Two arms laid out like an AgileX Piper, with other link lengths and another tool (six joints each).
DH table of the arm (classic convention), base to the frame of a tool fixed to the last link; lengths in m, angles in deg. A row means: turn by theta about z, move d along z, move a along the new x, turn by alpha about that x. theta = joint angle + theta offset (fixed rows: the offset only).
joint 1: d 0.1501; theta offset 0; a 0; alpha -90
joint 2: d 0; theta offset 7.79; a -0.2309; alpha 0
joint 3: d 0; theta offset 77.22; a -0.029; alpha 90
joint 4: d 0.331; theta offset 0; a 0; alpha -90
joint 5: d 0; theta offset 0; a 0; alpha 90
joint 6: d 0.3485; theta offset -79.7; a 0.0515; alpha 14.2
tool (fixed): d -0.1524; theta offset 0; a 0; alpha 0
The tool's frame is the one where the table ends.
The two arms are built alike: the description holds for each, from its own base.
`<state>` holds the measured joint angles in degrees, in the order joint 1, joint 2, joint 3, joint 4, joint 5, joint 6, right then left.
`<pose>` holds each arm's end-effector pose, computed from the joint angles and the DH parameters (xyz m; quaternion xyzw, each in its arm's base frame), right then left.
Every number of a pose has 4 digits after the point. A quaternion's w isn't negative.
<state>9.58 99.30 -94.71 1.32 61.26 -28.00 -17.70 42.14 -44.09 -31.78 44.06 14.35</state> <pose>0.4816 0.0244 0.2157 -0.7972 0.4796 -0.2438 0.2739 0.2469 -0.2059 0.2732 -0.4097 0.6862 -0.5663 0.2017</pose>
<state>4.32 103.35 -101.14 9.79 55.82 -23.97 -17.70 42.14 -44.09 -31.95 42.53 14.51</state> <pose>0.5148 0.0113 0.2282 -0.7121 0.5466 -0.2571 0.3578 0.2514 -0.2060 0.2765 -0.4086 0.6787 -0.5727 0.2107</pose>
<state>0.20 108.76 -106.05 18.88 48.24 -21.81 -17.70 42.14 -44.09 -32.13 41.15 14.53</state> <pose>0.5538 0.0013 0.2264 -0.6254 0.5923 -0.2634 0.4345 0.2554 -0.2062 0.2796 -0.4086 0.6712 -0.5787 0.2182</pose>
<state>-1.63 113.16 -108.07 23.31 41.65 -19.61 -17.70 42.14 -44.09 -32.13 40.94 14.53</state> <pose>0.5806 -0.0075 0.2117 -0.5646 0.6220 -0.2704 0.4703 0.2560 -0.2062 0.2800 -0.4085 0.6702 -0.5794 0.2195</pose>
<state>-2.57 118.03 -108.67 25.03 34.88 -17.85 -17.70 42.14 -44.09 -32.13 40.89 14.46</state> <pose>0.6026 -0.0187 0.1800 -0.5221 0.6454 -0.2819 0.4811 0.2562 -0.2062 0.2802 -0.4090 0.6697 -0.5797 0.2196</pose>
